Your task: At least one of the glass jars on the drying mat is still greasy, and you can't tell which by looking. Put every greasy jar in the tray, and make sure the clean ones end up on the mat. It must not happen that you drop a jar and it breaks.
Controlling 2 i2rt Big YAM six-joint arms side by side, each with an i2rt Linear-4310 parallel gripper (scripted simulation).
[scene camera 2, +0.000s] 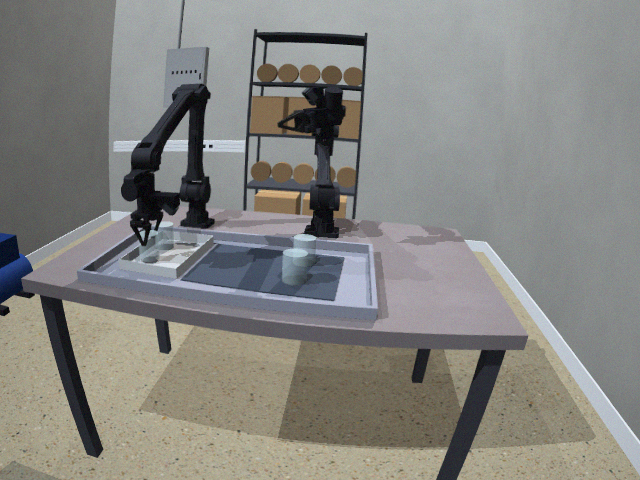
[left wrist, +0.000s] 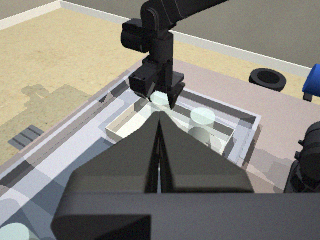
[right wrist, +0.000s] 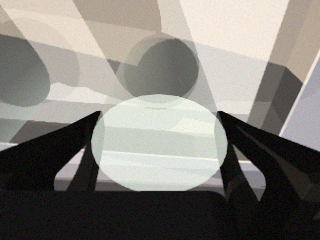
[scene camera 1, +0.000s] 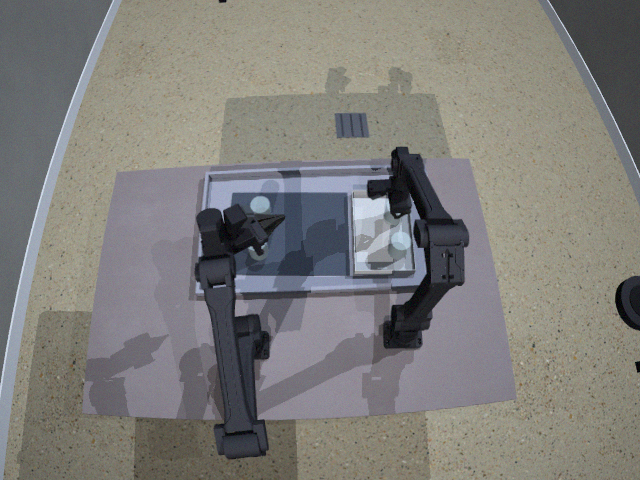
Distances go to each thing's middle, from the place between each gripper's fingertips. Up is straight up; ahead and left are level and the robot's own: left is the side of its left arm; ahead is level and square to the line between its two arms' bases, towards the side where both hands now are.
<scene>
The white tray (scene camera 1: 372,234) is 50 mm behind my right hand, 40 mm to the left of it and 60 mm below it. From my right hand the other things lie so: dark drying mat (scene camera 1: 313,239) (30 mm behind, 360 mm to the left, 70 mm below).
I see the dark drying mat 40 cm below my left hand (scene camera 1: 284,216) and 16 cm ahead of it. From my left hand the other things lie so: white tray: 39 cm below, 32 cm to the right, 13 cm ahead.
</scene>
